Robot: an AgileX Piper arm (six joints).
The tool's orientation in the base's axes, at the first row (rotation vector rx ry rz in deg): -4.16 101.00 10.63
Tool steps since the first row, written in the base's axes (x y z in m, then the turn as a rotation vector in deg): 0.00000 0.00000 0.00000 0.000 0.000 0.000; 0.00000 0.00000 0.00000 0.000 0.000 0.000; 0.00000 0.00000 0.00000 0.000 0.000 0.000; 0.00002 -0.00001 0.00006 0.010 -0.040 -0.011; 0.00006 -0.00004 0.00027 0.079 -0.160 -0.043; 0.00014 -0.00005 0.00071 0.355 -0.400 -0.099; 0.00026 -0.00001 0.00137 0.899 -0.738 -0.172; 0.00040 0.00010 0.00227 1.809 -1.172 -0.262; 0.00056 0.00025 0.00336 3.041 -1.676 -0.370; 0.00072 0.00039 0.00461 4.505 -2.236 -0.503; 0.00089 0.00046 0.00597 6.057 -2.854 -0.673; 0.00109 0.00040 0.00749 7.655 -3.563 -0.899; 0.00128 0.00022 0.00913 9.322 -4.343 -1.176
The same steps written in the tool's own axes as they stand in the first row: 0.00000 0.00000 0.00000 0.000 0.000 0.000; 0.00000 0.00000 0.00000 0.000 0.000 0.000; 0.00000 0.00000 0.00000 0.000 0.000 0.000; -0.00006 -0.00001 0.00001 0.007 -0.042 0.005; -0.00028 -0.00003 0.00000 0.018 -0.173 0.058; -0.00073 -0.00001 -0.00001 0.005 -0.456 0.296; -0.00139 0.00007 -0.00001 -0.051 -0.877 0.781; -0.00230 0.00023 -0.00002 -0.168 -1.450 1.607; -0.00339 0.00045 -0.00005 -0.335 -2.142 2.737; -0.00463 0.00067 -0.00011 -0.528 -2.926 4.087; -0.00599 0.00082 -0.00019 -0.705 -3.784 5.520; -0.00752 0.00086 -0.00029 -0.841 -4.743 6.992; -0.00918 0.00080 -0.00045 -0.945 -5.787 8.530
